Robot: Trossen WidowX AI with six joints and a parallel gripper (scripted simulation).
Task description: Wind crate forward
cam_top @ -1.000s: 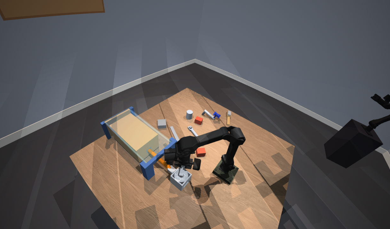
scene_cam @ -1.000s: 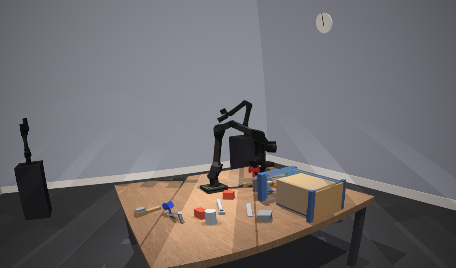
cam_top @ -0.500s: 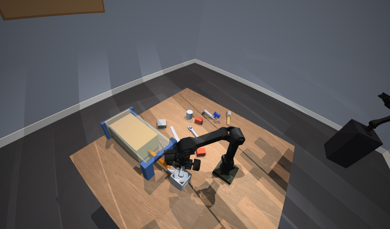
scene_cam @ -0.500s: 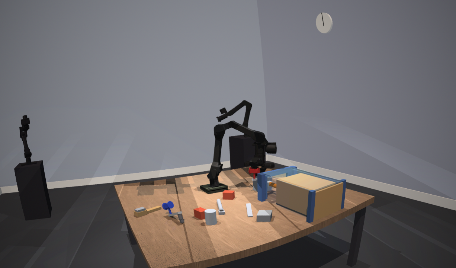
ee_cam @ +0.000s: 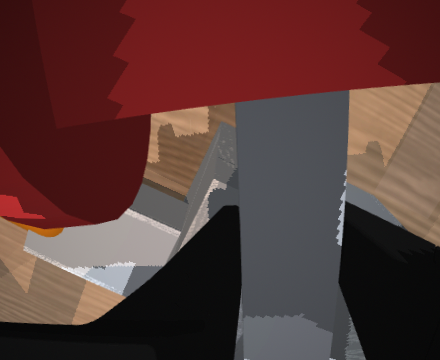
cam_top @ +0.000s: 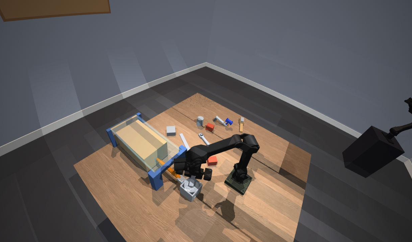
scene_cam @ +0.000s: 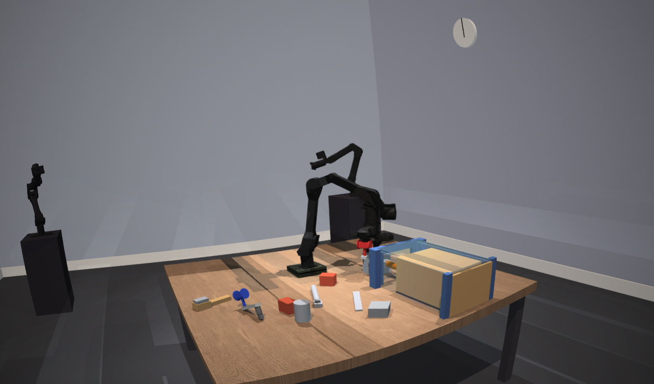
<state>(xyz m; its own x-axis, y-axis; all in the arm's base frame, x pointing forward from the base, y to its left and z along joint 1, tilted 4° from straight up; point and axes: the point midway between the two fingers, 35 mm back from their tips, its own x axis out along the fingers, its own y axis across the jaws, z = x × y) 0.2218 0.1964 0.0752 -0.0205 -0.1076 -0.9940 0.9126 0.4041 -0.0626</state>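
Now: the winch handle 20 mm above my gripper tip, 10 mm to the right of it and 10 mm ahead of it. Also, from my gripper tip: red knob 50 mm to the right, 50 mm above, 20 mm ahead; grey winch 60 mm below, 40 mm to the left, 40 mm behind; blue frame 140 mm ahead, 30 mm to the left, 20 mm above.
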